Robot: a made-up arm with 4 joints. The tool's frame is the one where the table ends.
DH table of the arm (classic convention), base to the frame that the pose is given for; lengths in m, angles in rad. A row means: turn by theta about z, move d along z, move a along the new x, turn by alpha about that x. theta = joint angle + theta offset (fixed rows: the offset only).
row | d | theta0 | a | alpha
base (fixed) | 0.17 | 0 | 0 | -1.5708
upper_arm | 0 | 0 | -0.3 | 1.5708
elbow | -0.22 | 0 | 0.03 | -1.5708
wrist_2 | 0.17 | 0 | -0.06 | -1.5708
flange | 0 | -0.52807 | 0.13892 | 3.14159
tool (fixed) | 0.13 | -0.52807 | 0 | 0
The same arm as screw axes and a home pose.
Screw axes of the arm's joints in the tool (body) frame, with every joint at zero. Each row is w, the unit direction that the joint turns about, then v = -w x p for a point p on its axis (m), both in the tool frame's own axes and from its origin. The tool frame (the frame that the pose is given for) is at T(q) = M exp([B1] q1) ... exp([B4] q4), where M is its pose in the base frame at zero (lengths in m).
B1 = (0, 1, 0.00001, -0.09, 0, 0.21)
B2 = (0.000001, -0.00001, 1, -0.24, 0.09, 0)
B3 = (0, 1, 0.00001, 0.13, 0, -0.06)
B4 = (-0.000001, 0.00001, -1, 0.07, -0.12, 0)
M: xyz -0.21 0.24 0.08 (m) rpy 0 0 0 (rad, as in URDF)

